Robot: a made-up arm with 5 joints.
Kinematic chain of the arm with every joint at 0, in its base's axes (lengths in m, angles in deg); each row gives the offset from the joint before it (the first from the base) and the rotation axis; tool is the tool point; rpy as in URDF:
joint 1: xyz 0 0 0.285 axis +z
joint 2: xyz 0 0 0 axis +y
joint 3: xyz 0.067 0 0.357 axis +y
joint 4: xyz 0.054 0 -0.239 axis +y
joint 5: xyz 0.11 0 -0.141 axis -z
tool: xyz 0 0 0 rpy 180 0 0
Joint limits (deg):
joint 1: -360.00..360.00
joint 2: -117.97..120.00
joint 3: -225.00..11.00
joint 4: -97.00..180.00
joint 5: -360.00..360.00
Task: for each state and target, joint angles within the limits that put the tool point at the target. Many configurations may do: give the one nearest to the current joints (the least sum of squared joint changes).
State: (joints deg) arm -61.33 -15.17 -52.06 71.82 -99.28
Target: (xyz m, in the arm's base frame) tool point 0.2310 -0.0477 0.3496
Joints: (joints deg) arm -11.67 -10.79 -36.77 77.78 -99.28
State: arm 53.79 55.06 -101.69 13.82 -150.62
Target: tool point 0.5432 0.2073 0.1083
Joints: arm 20.89 53.03 -76.95 24.08 -150.62
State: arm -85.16 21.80 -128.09 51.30 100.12
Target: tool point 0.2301 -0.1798 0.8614
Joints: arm -38.00 -15.98 -114.08 71.73 100.12
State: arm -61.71 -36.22 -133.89 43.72 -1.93
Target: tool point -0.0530 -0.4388 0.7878
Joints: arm -96.89 -1.49 -108.65 54.50 -1.93
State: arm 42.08 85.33 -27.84 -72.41 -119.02
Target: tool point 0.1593 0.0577 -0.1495
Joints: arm 19.91 107.12 -28.80 -63.78 -119.02
